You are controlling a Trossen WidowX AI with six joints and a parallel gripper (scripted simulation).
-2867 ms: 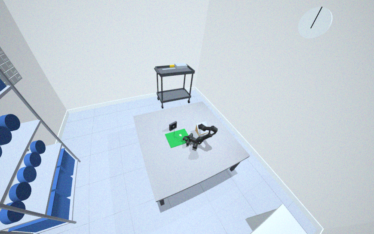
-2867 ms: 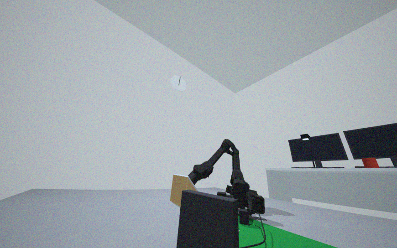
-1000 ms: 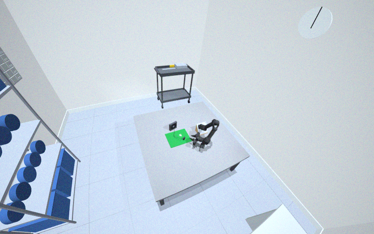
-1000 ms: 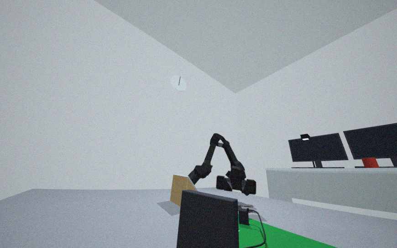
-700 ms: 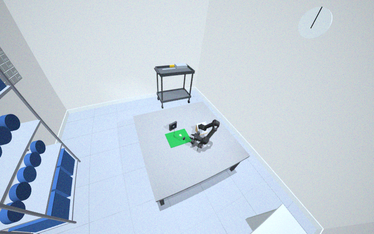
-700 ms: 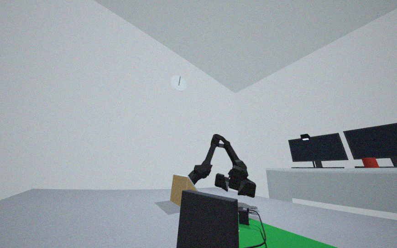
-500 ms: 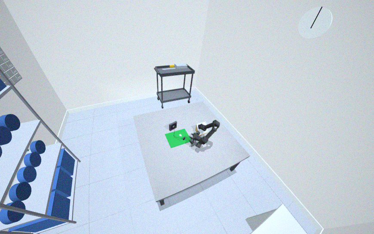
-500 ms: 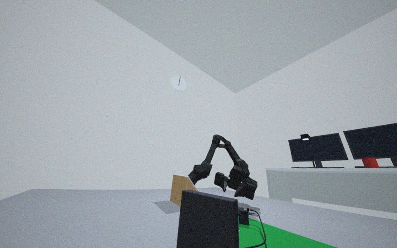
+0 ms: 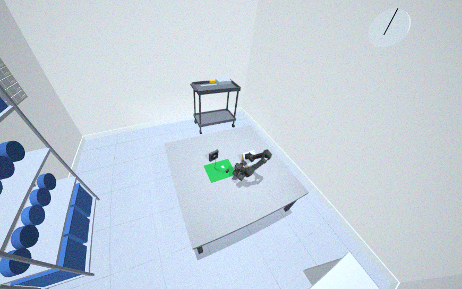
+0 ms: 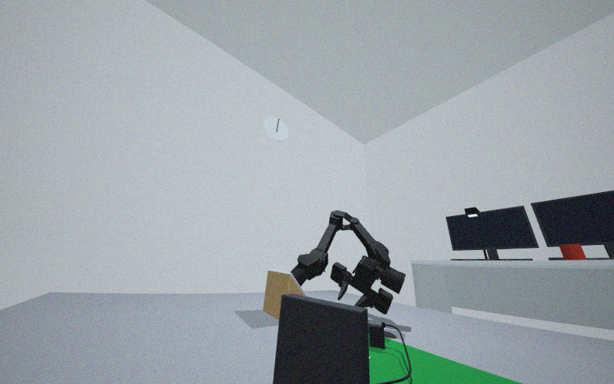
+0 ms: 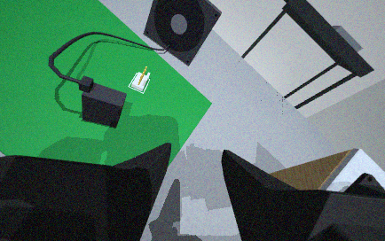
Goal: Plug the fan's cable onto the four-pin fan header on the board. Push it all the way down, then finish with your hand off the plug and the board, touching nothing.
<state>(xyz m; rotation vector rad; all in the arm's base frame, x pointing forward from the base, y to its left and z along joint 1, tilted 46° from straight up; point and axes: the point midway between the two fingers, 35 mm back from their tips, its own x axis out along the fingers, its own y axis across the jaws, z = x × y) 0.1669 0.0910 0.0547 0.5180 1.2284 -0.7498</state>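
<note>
Right now my gripper tip is 9 cm short of the dark plug, 5 cm above it and 1 cm to the right of it. Also, from my gripper tip: black fan (21 cm to the right, 18 cm ahead, 1 cm below); green board (16 cm ahead, 8 cm below, 4 cm to the right).
</note>
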